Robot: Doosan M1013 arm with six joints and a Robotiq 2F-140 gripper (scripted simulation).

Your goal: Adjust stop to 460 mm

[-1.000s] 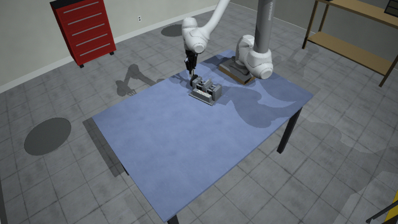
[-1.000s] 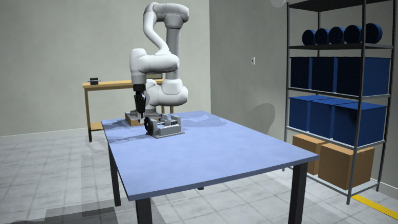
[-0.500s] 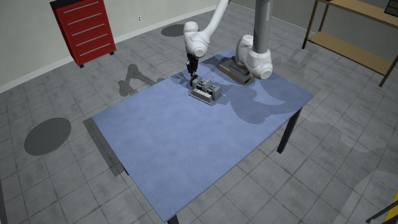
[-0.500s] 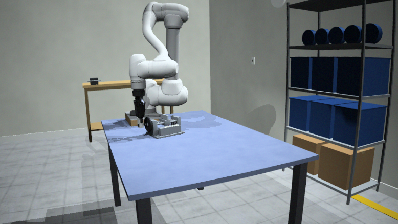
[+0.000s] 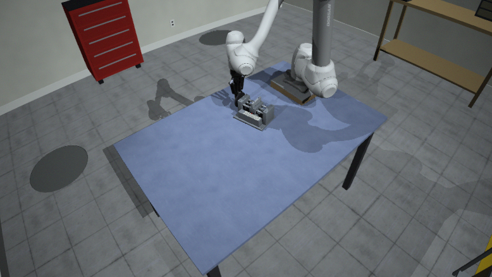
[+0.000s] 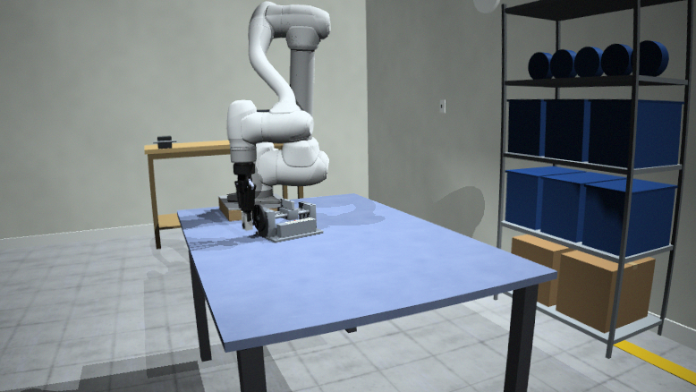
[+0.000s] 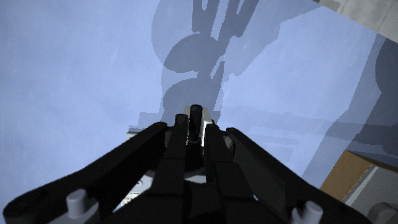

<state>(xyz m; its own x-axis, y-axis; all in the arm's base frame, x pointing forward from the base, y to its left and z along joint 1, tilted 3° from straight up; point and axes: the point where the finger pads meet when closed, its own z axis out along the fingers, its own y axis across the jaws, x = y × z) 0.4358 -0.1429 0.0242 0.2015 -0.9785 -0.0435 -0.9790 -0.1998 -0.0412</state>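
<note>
My hand is 20 mm to the right of the black handwheel and 10 mm above it. Also, from my hand: grey stop block: 160 mm to the left, 20 mm above.
</note>
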